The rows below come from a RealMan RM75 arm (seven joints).
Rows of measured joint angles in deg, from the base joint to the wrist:
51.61 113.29 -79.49 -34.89 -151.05 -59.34 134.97
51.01 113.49 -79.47 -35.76 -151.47 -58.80 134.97
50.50 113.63 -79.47 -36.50 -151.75 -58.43 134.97
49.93 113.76 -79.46 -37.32 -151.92 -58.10 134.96
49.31 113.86 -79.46 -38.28 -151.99 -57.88 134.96
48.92 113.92 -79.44 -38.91 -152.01 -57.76 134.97
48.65 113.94 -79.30 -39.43 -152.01 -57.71 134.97
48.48 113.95 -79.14 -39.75 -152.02 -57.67 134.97
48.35 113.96 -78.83 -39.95 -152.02 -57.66 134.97
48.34 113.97 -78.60 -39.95 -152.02 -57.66 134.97
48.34 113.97 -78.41 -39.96 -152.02 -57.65 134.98
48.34 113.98 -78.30 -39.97 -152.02 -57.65 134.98
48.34 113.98 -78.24 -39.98 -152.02 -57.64 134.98
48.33 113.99 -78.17 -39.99 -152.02 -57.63 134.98
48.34 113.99 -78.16 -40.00 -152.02 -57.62 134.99
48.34 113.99 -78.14 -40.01 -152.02 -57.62 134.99
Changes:
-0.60 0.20 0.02 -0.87 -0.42 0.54 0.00
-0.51 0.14 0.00 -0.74 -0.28 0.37 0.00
-0.57 0.13 0.01 -0.82 -0.17 0.33 -0.01
-0.62 0.10 0.00 -0.96 -0.07 0.22 0.00
-0.39 0.06 0.02 -0.63 -0.02 0.12 0.01
-0.27 0.02 0.14 -0.52 0.00 0.05 0.00
-0.17 0.01 0.16 -0.32 -0.01 0.04 0.00
-0.13 0.01 0.31 -0.20 0.00 0.01 0.00
-0.01 0.01 0.23 0.00 0.00 0.00 0.00
0.00 0.00 0.19 -0.01 0.00 0.01 0.01
0.00 0.01 0.11 -0.01 0.00 0.00 0.00
0.00 0.00 0.06 -0.01 0.00 0.01 0.00
-0.01 0.01 0.07 -0.01 0.00 0.01 0.00
0.01 0.00 0.01 -0.01 0.00 0.01 0.01
0.00 0.00 0.02 -0.01 0.00 0.00 0.00

